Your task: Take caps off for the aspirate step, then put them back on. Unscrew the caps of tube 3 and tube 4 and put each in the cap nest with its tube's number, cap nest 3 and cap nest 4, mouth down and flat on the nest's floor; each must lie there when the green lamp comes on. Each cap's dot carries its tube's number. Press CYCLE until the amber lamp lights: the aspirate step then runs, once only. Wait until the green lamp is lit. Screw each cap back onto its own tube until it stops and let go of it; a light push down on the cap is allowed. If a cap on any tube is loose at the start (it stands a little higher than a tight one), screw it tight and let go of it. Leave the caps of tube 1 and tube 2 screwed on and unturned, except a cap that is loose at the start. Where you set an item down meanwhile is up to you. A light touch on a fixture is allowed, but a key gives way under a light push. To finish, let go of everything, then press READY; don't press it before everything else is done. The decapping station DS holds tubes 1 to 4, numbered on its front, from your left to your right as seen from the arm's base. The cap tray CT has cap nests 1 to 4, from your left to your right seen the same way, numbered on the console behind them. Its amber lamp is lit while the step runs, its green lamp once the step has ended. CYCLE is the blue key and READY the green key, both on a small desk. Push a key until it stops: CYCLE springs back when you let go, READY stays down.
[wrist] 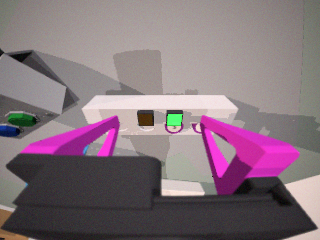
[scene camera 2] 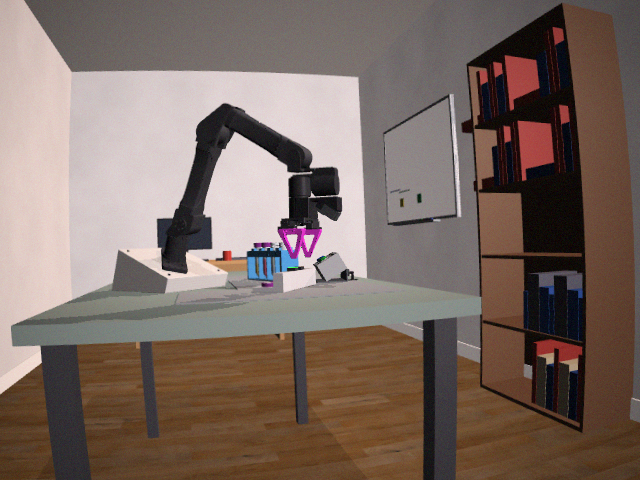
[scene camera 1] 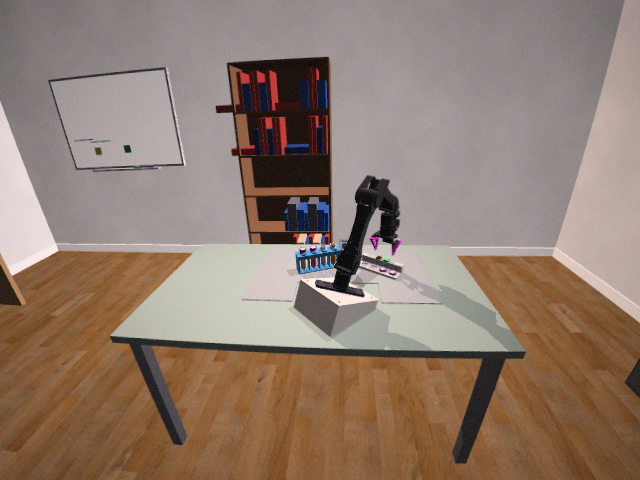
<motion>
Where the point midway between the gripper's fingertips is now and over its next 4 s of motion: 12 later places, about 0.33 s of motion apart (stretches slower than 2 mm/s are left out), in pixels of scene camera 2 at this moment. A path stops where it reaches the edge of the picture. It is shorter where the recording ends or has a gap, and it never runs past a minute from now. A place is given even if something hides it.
The gripper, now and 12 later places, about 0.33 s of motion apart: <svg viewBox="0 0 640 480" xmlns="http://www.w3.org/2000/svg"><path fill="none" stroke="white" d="M301 258L292 248L279 228L274 234L272 249L271 267L274 277L277 279L277 280L277 281L277 282L277 283L277 277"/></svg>
</motion>
